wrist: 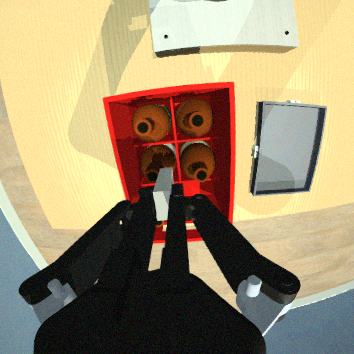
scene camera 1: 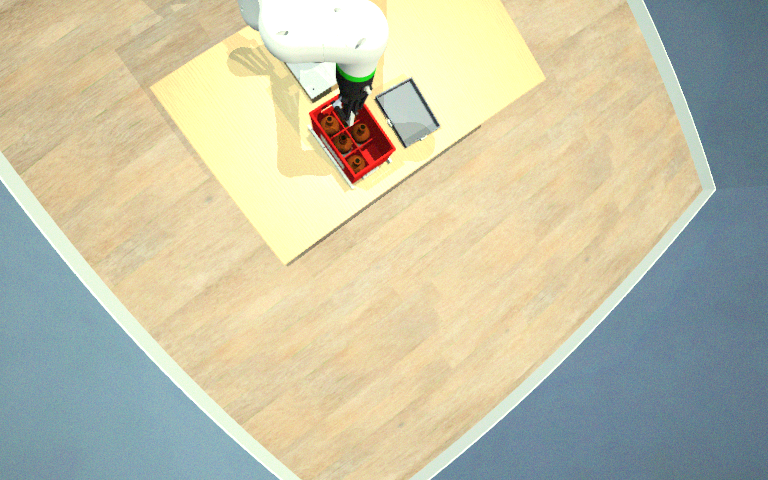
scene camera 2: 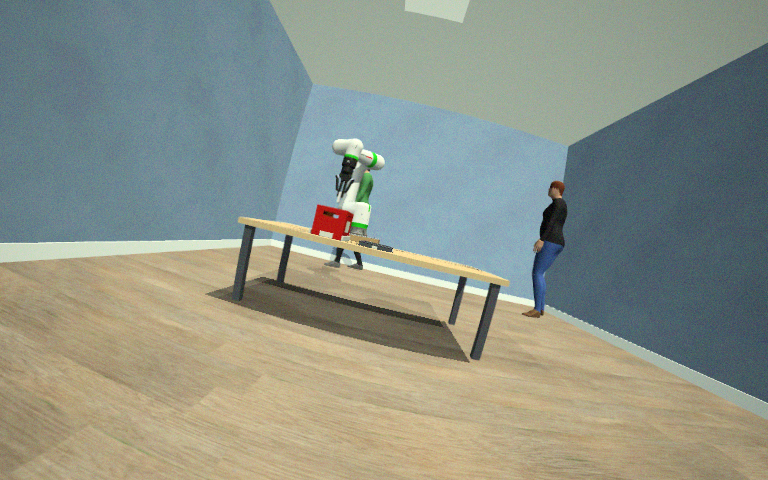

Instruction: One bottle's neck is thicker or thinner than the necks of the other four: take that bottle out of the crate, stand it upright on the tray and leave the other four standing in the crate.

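Pixels of known places: gripper, fingertip midpoint: point(wrist: 167, 178) point(scene camera 1: 348, 122) point(scene camera 2: 337, 202); arm's base, link origin: point(scene camera 2: 357, 235).
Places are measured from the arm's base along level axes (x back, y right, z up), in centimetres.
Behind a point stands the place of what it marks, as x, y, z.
The red crate point(scene camera 1: 374, 167) @(-54.1, 9.4, 2.2) point(scene camera 2: 324, 225) @(-53.9, 13.3, 2.3) point(wrist: 228, 125) @(-32.7, 2.7, 12.6) stands on the table. Brown bottles stand upright in it: back left point(scene camera 1: 329, 125) @(-33.1, 16.5, 9.9) point(wrist: 155, 118) @(-31.0, 14.1, 8.6), back right point(wrist: 191, 110) @(-30.2, 7.9, 8.7), middle left point(scene camera 1: 342, 143) @(-41.1, 16.4, 10.4) point(wrist: 159, 156) @(-37.9, 14.3, 8.2), middle right point(scene camera 1: 361, 134) @(-41.7, 8.1, 8.6) point(wrist: 198, 156) @(-38.5, 7.1, 8.4) and front left point(scene camera 1: 356, 164) @(-50.4, 16.9, 12.1), mostly hidden in the wrist view. The front right compartment is empty. The back right neck looks slightly wider than the back left one; I cannot tell surely. My gripper point(scene camera 1: 350, 120) @(-38.1, 12.1, 18.1) point(scene camera 2: 339, 198) @(-38.1, 12.1, 18.1) point(wrist: 167, 178) @(-38.1, 12.1, 18.1) is shut and empty, above the crate. The grey tray point(scene camera 1: 404, 107) @(-39.0, -18.6, -3.5) point(scene camera 2: 375, 246) @(-55.1, -18.6, -2.6) point(wrist: 290, 145) @(-40.6, -19.5, -3.5) is empty.
The arm's pale base plate point(scene camera 1: 318, 79) @(-12.1, 7.5, 0.1) point(wrist: 225, 25) @(-13.0, -0.9, 0.5) lies behind the crate. The tray is beside the crate, a short gap away, with a raised dark rim. Crate walls and dividers surround the bottles. A person in black point(scene camera 2: 553, 223) stands away from the table; one in green point(scene camera 2: 365, 187) is behind the arm.
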